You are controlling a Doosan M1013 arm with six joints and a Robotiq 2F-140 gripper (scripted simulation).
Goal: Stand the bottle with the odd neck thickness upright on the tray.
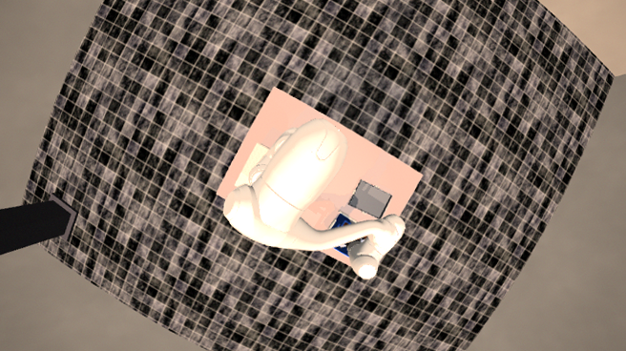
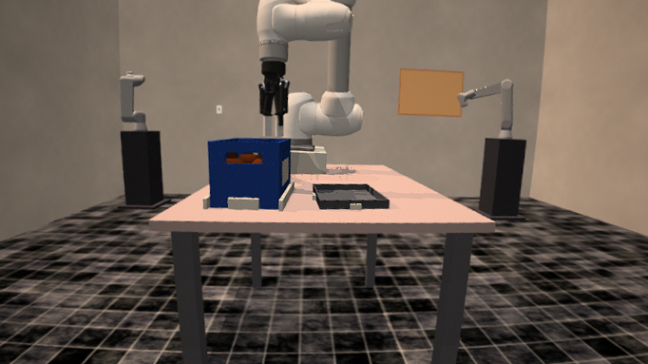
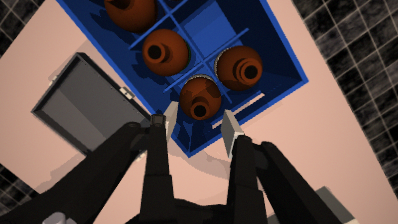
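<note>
The bottle is 130 mm below my hand. Round my hand: dark tray 80 mm ahead, 240 mm to the left, 200 mm below; then blue crate 90 mm ahead, 40 mm to the right, 130 mm below.
</note>
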